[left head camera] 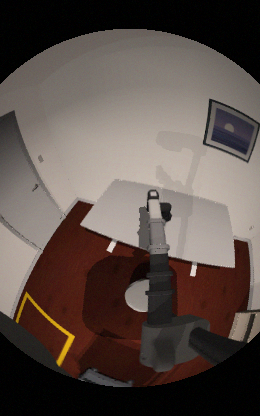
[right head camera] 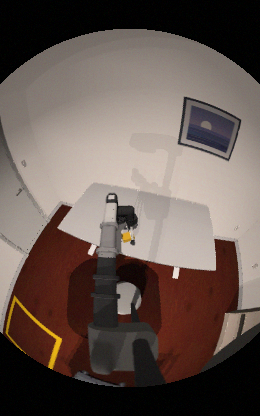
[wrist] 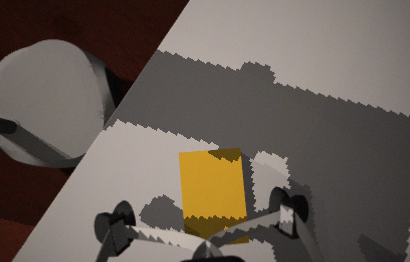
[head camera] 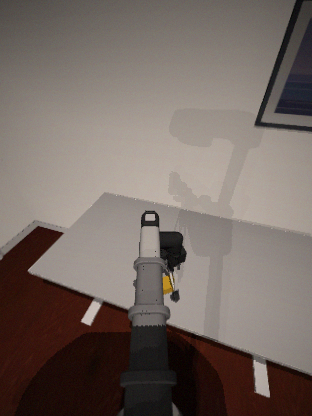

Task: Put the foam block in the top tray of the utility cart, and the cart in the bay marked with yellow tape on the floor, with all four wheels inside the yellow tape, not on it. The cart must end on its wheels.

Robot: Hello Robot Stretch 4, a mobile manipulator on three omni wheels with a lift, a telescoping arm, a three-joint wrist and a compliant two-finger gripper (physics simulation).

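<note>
The yellow foam block (head camera: 168,285) (right head camera: 126,236) (wrist: 214,185) lies on the light grey table (head camera: 270,300) (left head camera: 210,230) (right head camera: 190,235) (wrist: 340,45), near its front edge. My gripper (wrist: 202,210) is open above the table, with its fingertips apart on either side of the block's near end in the wrist view. Touch between fingers and block cannot be told. The yellow tape outline (left head camera: 66,351) (right head camera: 56,354) is on the floor at lower left. A grey edged object (left head camera: 107,378) (right head camera: 95,378) shows at the bottom edge, possibly the utility cart; most of it is cut off.
A wall with a framed picture (left head camera: 231,131) (right head camera: 209,129) stands behind the table. White table feet (head camera: 261,376) (left head camera: 193,269) (right head camera: 175,272) show below its front edge. A grey door (left head camera: 22,185) is at left. A pale piece of furniture (left head camera: 244,325) (right head camera: 232,327) is at lower right.
</note>
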